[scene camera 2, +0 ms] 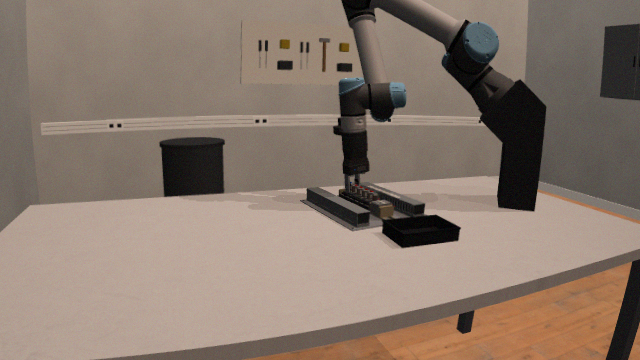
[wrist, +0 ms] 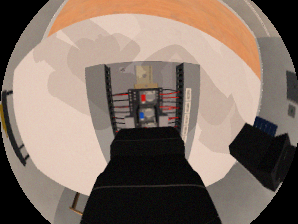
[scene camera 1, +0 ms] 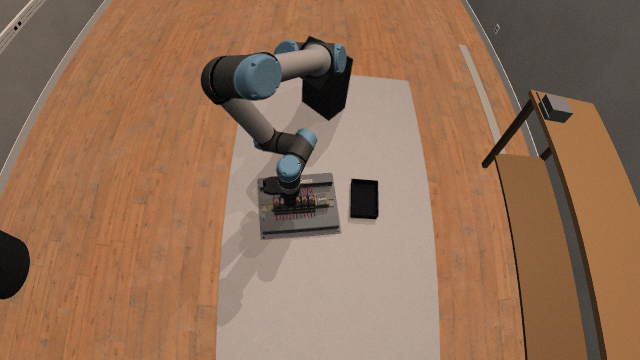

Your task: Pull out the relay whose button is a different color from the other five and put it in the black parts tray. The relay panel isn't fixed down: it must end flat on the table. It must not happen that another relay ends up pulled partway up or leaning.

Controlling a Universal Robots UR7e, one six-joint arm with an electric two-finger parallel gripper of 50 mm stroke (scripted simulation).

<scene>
black parts tray: scene camera 2; scene camera 1; not seen in the wrist view (hidden by my gripper)
same spot on black parts tray: (scene camera 2: 423, 230) = (scene camera 1: 355, 193)
</scene>
